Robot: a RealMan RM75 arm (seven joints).
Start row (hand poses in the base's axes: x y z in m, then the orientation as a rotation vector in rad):
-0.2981, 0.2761, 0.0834, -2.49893, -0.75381, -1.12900
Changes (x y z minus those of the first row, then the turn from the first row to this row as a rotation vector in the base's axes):
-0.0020, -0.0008, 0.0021, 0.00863, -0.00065, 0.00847
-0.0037, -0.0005, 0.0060, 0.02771, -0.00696, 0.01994
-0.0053, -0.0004, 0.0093, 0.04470, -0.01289, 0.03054
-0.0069, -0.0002, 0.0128, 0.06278, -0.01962, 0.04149
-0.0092, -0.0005, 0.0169, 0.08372, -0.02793, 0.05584
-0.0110, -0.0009, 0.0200, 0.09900, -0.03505, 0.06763
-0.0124, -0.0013, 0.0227, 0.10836, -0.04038, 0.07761
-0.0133, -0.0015, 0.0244, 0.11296, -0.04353, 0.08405
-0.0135, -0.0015, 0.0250, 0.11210, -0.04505, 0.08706
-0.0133, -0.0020, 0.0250, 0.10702, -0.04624, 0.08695
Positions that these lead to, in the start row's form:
-0.3001, 0.2753, 0.0855, -2.48608, -0.75739, -1.12788
-0.3018, 0.2756, 0.0894, -2.46056, -0.75809, -1.13420
-0.3034, 0.2757, 0.0927, -2.43747, -0.75917, -1.13995
-0.3050, 0.2759, 0.0962, -2.41294, -0.75996, -1.14656
-0.3073, 0.2756, 0.1003, -2.38325, -0.76279, -1.15407
-0.3091, 0.2752, 0.1034, -2.36030, -0.76652, -1.16030
-0.3105, 0.2748, 0.1061, -2.34405, -0.77207, -1.16432
-0.3114, 0.2746, 0.1078, -2.33483, -0.77663, -1.16641
-0.3116, 0.2746, 0.1084, -2.33294, -0.78100, -1.16725
-0.3114, 0.2741, 0.1084, -2.33663, -0.78497, -1.16847

